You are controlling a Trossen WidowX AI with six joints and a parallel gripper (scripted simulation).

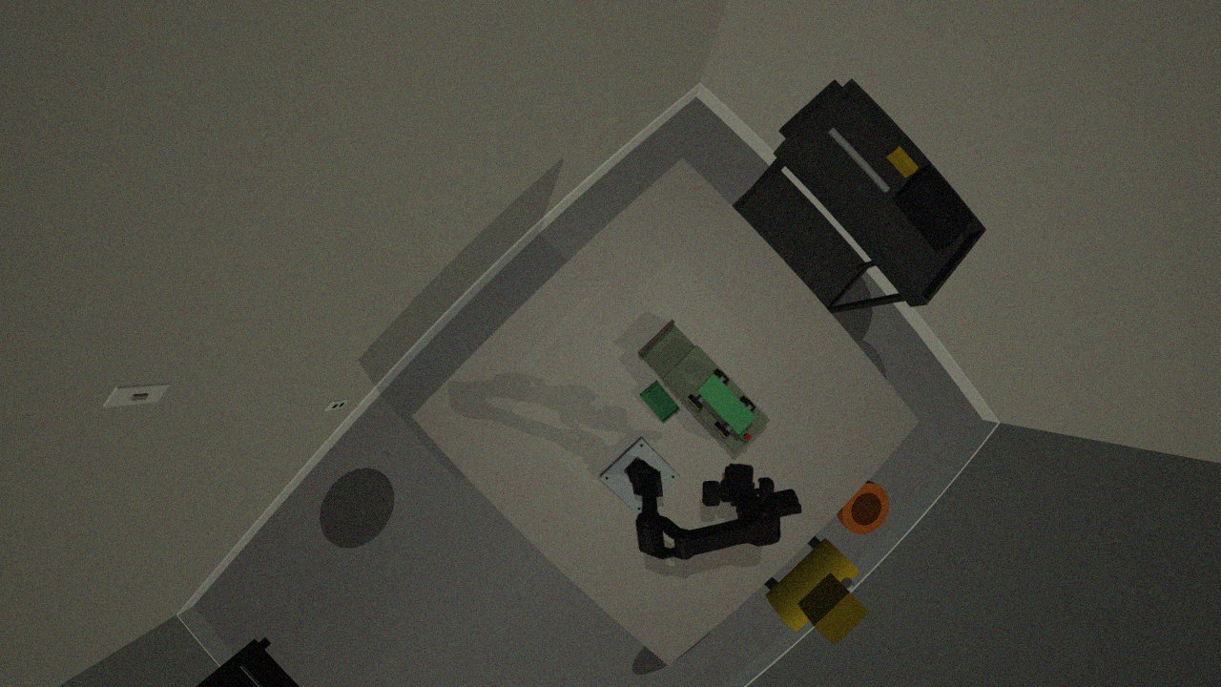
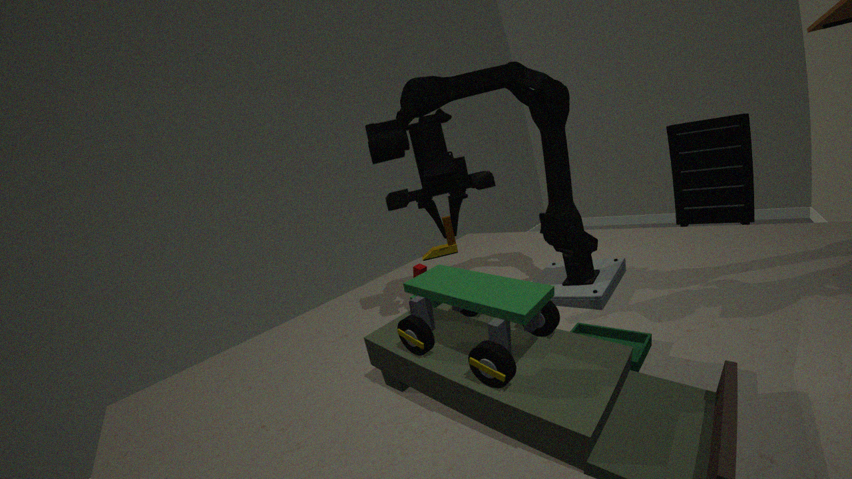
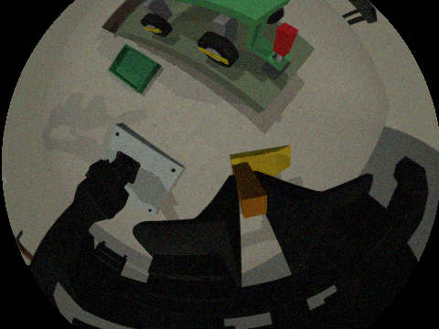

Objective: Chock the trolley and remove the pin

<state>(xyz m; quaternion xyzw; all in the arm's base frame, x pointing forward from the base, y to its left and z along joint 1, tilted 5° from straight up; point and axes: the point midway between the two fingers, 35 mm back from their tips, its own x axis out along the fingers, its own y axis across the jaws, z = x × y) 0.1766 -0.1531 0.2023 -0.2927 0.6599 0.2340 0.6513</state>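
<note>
Right now the yellow chock is 20 mm ahead of my gripper tip, 10 mm to the right of it and 10 mm below it. Round my gripper tip: trolley 160 mm ahead, 140 mm to the left, 60 mm below; red-headed stop pin 130 mm ahead, 30 mm to the left, 40 mm below; green tray 30 mm ahead, 270 mm to the left, 180 mm below.
</note>
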